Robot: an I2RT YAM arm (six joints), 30 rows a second.
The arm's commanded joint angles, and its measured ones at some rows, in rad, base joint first. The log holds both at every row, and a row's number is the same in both.
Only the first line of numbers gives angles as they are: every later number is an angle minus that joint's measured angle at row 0.
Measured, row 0:
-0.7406, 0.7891, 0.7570, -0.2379, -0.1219, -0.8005
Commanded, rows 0 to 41:
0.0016, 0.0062, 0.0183, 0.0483, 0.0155, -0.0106
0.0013, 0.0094, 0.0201, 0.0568, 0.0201, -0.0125
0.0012, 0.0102, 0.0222, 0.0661, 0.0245, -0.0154
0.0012, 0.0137, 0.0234, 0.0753, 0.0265, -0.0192
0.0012, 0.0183, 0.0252, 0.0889, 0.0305, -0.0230
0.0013, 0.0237, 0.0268, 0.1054, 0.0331, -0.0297
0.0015, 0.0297, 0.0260, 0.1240, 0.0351, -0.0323
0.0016, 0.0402, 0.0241, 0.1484, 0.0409, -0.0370
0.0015, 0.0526, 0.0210, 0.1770, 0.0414, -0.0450
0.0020, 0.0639, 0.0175, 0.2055, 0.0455, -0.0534
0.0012, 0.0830, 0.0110, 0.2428, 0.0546, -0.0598
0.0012, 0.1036, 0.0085, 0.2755, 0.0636, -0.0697
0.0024, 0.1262, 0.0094, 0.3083, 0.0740, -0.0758
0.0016, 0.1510, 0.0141, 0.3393, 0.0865, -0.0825
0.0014, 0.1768, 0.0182, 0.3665, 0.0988, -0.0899
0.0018, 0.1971, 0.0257, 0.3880, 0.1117, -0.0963
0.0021, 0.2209, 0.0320, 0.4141, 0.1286, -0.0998
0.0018, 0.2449, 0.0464, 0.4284, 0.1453, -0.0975
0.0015, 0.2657, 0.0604, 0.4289, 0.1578, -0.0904
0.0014, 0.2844, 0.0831, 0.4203, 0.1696, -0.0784
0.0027, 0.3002, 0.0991, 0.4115, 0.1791, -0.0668
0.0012, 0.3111, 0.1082, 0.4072, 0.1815, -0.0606
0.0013, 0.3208, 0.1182, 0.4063, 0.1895, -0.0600
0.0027, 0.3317, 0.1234, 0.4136, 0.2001, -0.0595
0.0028, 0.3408, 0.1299, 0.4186, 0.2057, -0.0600
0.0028, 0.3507, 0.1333, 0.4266, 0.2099, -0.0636
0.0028, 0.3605, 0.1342, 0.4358, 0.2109, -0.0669
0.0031, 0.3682, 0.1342, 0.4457, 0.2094, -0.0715
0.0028, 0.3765, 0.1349, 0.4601, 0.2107, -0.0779
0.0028, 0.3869, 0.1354, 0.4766, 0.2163, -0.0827
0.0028, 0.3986, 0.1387, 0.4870, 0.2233, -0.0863
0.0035, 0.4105, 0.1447, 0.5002, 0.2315, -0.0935
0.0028, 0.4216, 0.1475, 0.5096, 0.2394, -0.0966
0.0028, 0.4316, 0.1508, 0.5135, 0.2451, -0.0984
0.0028, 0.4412, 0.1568, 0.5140, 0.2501, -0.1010
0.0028, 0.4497, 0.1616, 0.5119, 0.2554, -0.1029
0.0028, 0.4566, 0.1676, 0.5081, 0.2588, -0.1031
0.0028, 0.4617, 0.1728, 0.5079, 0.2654, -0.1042
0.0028, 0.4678, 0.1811, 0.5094, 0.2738, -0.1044
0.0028, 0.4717, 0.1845, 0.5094, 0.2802, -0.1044
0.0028, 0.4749, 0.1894, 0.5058, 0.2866, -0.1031
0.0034, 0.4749, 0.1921, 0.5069, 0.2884, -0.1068
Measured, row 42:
0.0003, 0.4803, 0.1439, 0.4639, 0.2533, -0.0988
